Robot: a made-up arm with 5 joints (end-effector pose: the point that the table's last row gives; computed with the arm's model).
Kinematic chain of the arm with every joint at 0, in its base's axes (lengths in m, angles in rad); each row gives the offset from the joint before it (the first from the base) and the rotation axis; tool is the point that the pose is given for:
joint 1: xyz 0 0 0.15 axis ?
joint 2: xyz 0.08 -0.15 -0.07 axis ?
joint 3: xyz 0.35 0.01 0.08 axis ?
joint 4: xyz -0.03 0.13 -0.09 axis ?
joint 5: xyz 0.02 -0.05 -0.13 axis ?
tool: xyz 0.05 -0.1 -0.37
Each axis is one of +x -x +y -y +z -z.
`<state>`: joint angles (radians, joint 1 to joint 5).
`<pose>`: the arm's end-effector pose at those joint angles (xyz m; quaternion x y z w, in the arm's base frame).
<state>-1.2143 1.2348 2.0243 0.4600 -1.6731</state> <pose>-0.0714 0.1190 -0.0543 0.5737 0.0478 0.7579 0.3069</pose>
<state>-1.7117 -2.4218 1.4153 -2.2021 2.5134</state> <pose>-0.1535 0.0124 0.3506 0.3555 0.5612 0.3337 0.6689</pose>
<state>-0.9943 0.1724 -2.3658 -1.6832 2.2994</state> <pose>0.8313 0.3598 0.3721 -0.4328 -0.6731 0.5816 0.1462</pose>
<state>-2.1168 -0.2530 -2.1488 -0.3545 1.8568</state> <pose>0.8834 0.4258 0.0566 0.6373 0.1223 -0.7097 0.2742</pose>
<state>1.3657 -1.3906 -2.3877 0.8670 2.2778</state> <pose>0.8552 -0.3526 -0.3816 -0.1786 -0.3610 0.0719 0.9125</pose>
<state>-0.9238 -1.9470 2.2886 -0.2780 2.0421</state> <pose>-0.0565 -0.4242 0.5782 -0.7416 -0.3482 -0.5618 0.1149</pose>
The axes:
joint 1: +x
joint 2: -x
joint 3: +y
joint 4: +z
joint 5: +z

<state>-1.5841 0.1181 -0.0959 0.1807 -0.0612</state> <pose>0.5464 -0.5653 0.3656 -0.7517 0.0133 0.0753 0.6551</pose>
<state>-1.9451 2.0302 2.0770 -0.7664 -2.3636</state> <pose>-0.0368 -0.4744 0.1499 -0.3462 0.4661 -0.2009 0.7890</pose>
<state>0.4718 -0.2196 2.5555 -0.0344 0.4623</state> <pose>0.0410 -0.4250 0.4399 0.2869 0.8594 0.3747 0.1967</pose>
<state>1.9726 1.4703 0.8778 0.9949 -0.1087</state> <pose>0.0604 0.4070 -0.2593 0.3797 0.2754 0.4713 0.7469</pose>
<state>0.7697 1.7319 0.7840 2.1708 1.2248</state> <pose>-0.0387 -0.1397 -0.3887 0.3901 0.3813 0.8350 0.0716</pose>
